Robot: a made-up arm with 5 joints.
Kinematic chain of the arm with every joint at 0, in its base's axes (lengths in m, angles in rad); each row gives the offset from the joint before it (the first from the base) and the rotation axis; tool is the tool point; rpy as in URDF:
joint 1: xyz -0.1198 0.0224 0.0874 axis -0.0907 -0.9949 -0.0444
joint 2: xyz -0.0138 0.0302 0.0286 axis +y
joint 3: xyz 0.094 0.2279 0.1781 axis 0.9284 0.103 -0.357
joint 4: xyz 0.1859 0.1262 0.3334 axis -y
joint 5: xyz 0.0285 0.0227 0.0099 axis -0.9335 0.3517 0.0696
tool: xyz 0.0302 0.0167 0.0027 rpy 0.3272 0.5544 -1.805
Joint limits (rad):
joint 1: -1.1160..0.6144
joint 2: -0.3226..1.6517
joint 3: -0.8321..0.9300
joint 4: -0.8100..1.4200
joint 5: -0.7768..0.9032
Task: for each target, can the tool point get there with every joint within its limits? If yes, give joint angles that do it. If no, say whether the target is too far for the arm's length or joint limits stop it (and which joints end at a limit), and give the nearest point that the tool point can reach.
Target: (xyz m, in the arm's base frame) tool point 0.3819 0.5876 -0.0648
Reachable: yes | joints -0.5380 0.8564 -0.3415 -0.0321 -0.0656
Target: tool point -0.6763 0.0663 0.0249
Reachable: no: joint limits stop it (at a limit: joint 1, joint 2, joint 3, joint 4, joint 5) | nearest point -0.2717 0.1317 -0.4227 | short by 0.607 m
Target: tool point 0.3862 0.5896 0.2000
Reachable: yes | joints 0.2417 1.0348 -0.4214 -0.2417 -0.6034
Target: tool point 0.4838 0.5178 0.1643
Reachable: yes | joints -0.5621 0.4787 -0.1743 1.0973 0.7241
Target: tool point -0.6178 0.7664 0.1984
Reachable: no: too far | nearest point -0.3114 0.7225 0.3927 | short by 0.365 m
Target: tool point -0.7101 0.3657 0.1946
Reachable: no: joint limits stop it (at a limit: joint 1, joint 2, joint 4, joint 5) | nearest point -0.4251 0.5245 0.6075 | short by 0.526 m
